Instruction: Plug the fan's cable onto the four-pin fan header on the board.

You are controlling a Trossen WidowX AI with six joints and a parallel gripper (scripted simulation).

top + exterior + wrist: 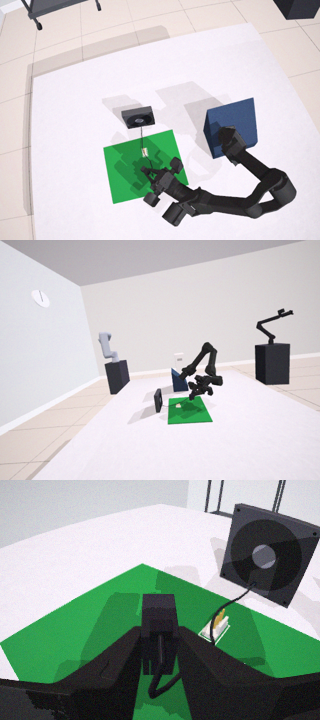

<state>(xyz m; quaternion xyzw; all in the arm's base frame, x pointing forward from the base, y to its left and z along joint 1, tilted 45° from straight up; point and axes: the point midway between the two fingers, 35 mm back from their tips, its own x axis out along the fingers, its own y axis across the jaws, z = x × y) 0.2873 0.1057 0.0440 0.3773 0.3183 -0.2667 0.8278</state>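
My gripper tip is now 20 mm short of the green board, 40 mm to the left of it and 90 mm above it. Round my gripper tip: dark plug (10 mm below); white four-pin header (10 mm ahead, 100 mm to the right, 80 mm below); black fan (10 mm ahead, 220 mm to the right, 20 mm below).
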